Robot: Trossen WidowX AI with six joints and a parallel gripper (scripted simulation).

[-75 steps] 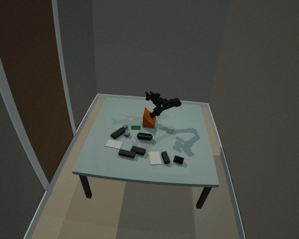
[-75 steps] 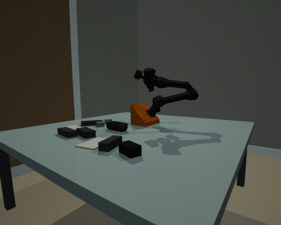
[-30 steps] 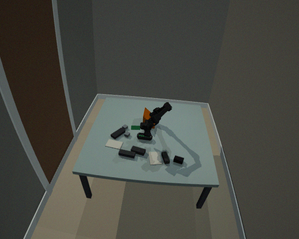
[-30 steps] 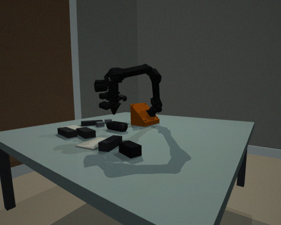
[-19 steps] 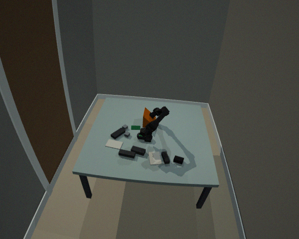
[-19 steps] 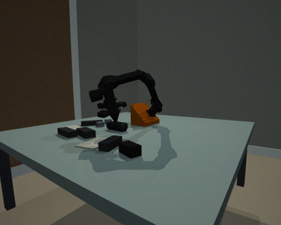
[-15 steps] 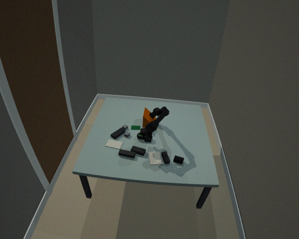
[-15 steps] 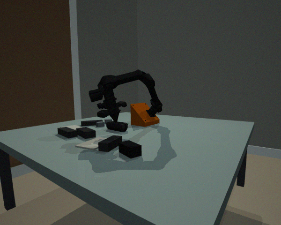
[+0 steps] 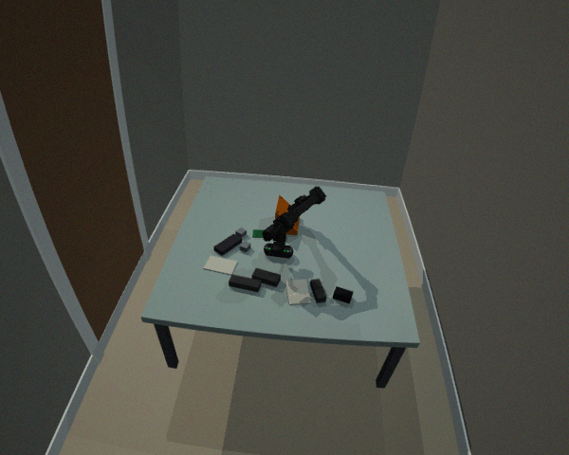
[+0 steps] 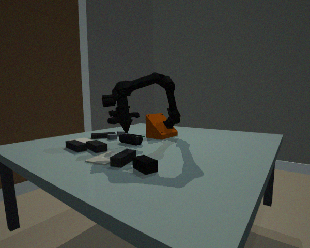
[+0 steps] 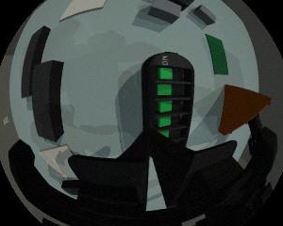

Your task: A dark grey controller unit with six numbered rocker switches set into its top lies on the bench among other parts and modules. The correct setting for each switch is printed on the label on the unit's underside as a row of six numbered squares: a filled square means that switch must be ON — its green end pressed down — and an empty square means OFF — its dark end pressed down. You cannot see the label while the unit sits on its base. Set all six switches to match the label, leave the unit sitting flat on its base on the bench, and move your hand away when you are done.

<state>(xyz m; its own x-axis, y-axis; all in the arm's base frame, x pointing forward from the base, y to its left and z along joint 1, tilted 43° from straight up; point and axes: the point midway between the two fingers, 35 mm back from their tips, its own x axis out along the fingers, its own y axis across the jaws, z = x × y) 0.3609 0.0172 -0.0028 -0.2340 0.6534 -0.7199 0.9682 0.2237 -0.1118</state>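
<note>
My gripper tip is 180 mm past the green card, 150 mm to the left of it and 60 mm above it. The rest, counted from my gripper tip: long black block 20 mm behind, 300 mm to the right, 50 mm below.
</note>
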